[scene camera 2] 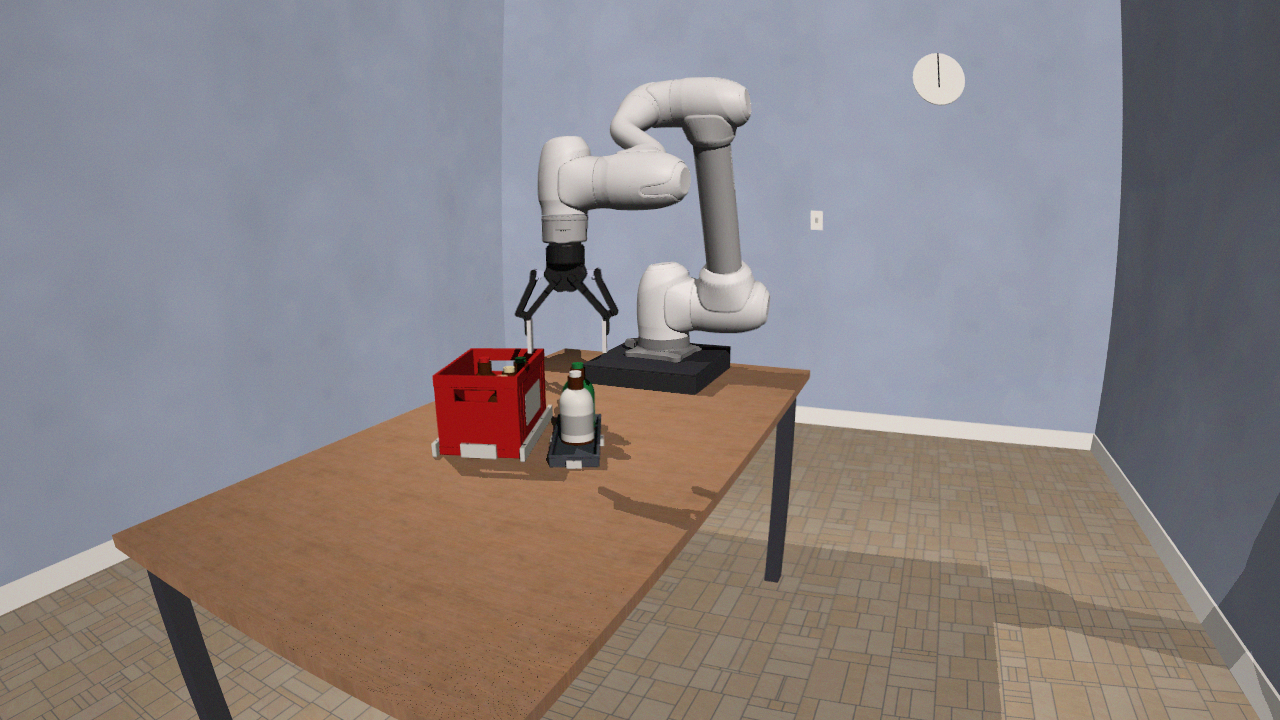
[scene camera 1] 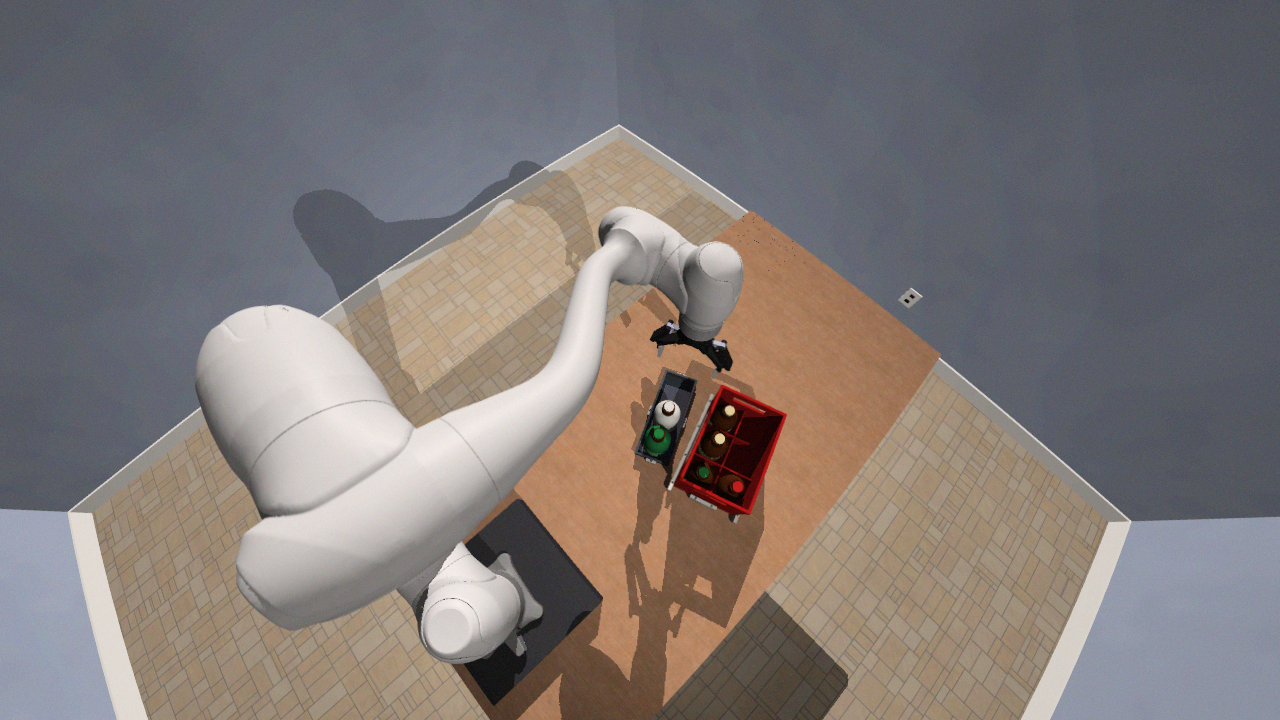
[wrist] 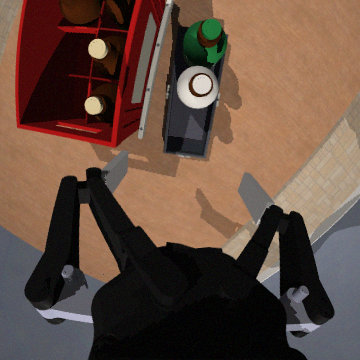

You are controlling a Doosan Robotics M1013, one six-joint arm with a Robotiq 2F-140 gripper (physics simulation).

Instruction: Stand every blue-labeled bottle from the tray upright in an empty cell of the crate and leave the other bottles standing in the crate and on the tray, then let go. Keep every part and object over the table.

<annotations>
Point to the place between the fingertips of my gripper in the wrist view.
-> At 185, 171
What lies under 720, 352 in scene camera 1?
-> My gripper.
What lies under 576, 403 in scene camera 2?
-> A white bottle.
</annotations>
